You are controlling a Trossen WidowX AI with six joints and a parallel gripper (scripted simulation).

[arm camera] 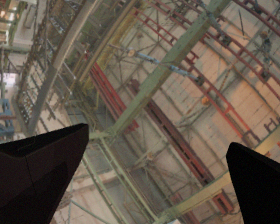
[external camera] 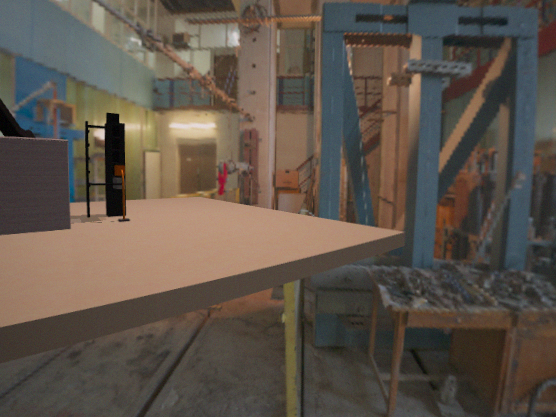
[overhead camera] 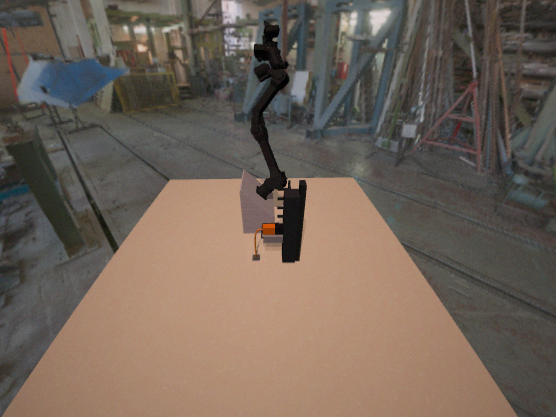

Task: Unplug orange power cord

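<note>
My gripper tip is now 57 cm short of the orange plug, 3 cm to the right of it and 69 cm above it. The rest, counted from my gripper tip: black power strip: 57 cm ahead, 10 cm to the left, 69 cm below; then grey end piece: 57 cm ahead, 4 cm to the right, 85 cm below.
</note>
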